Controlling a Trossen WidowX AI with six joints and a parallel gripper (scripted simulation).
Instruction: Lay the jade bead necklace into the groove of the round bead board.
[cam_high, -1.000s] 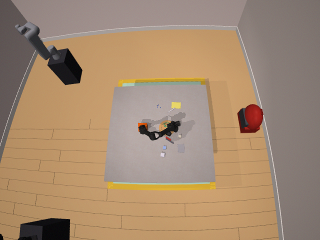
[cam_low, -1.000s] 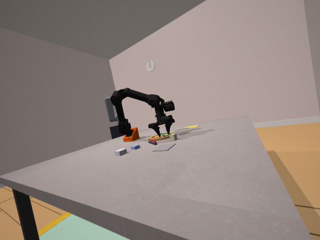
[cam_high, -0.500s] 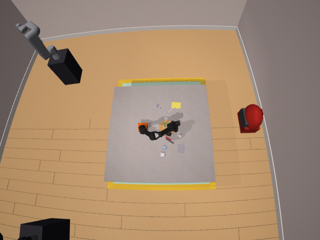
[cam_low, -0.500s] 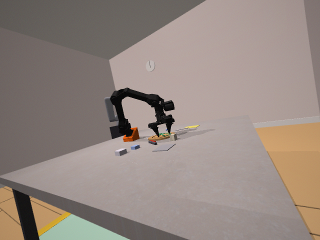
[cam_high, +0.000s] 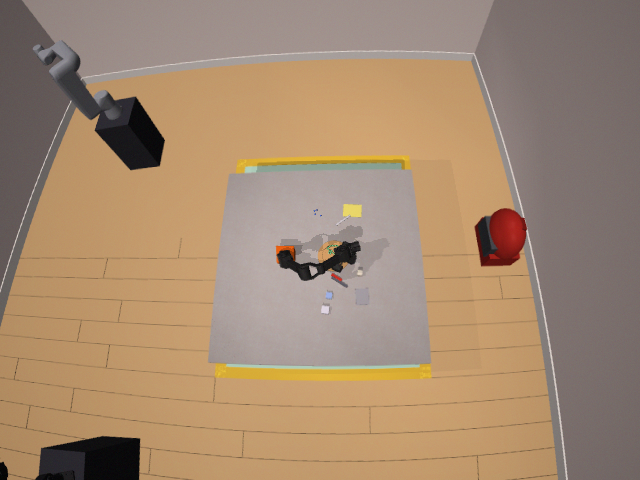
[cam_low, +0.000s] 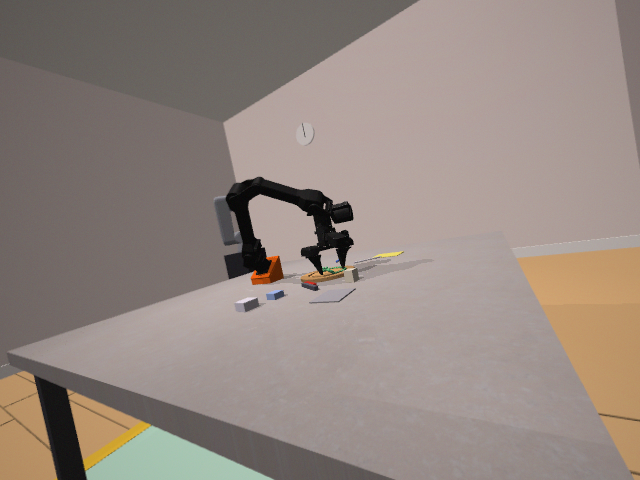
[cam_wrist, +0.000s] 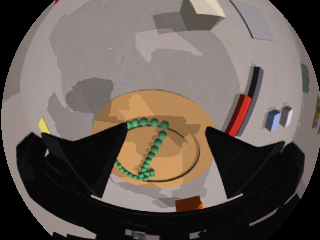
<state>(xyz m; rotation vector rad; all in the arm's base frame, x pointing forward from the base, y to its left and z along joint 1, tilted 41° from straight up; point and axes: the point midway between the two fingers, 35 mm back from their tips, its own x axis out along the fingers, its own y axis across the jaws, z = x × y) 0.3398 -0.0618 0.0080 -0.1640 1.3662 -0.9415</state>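
Now: the round wooden bead board 5 cm behind my gripper tip, 4 cm to the left of it and 1 cm below it. Round my gripper tip: beige cube (10 cm ahead, 8 cm to the right); red-handled tool (3 cm behind, 11 cm to the right, 1 cm below); blue block (9 cm behind, 21 cm to the right, 1 cm below).
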